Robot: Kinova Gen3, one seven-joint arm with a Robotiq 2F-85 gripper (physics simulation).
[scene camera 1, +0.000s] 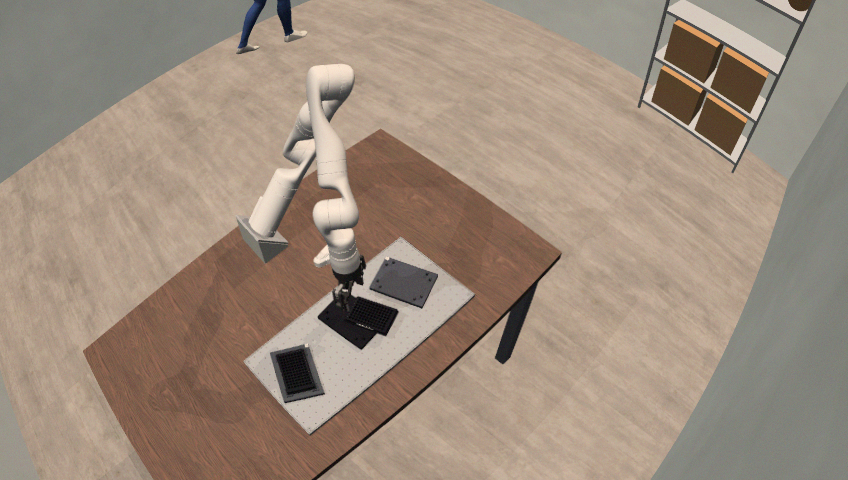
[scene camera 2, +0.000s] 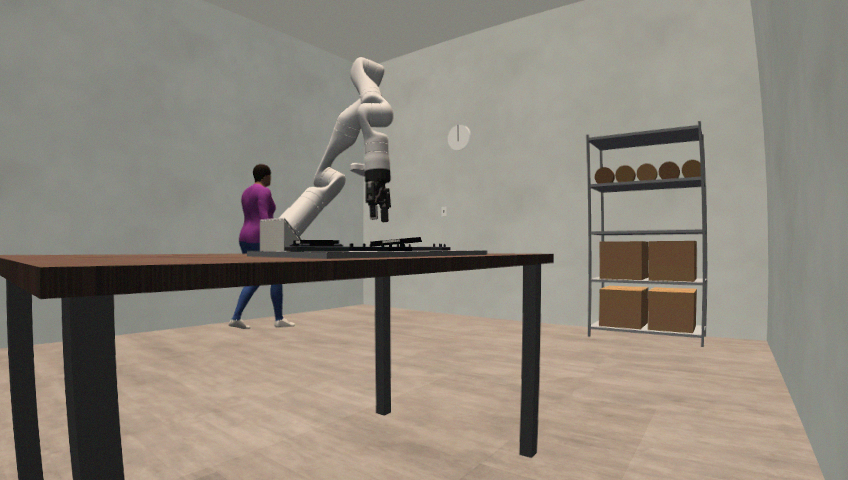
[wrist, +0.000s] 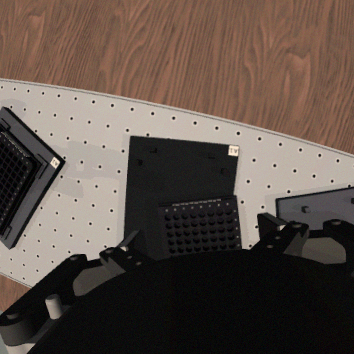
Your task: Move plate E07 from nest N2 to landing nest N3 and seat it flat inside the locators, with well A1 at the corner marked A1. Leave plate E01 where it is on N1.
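Plate E07, black with wells, lies tilted and off-square across black nest N2, overhanging its side toward N3. One end is raised in scene camera 2. My gripper is open and empty, above the plate and N2. Grey landing nest N3 holds no plate; its white corner mark shows in scene camera 1. Plate E01 sits on N1. E07's well A1 cannot be told; its near part is hidden in the wrist view.
The nests stand on a light perforated board on a brown wooden table. Raised pegs stand at N3's corners. A person and a shelf rack are beyond the table.
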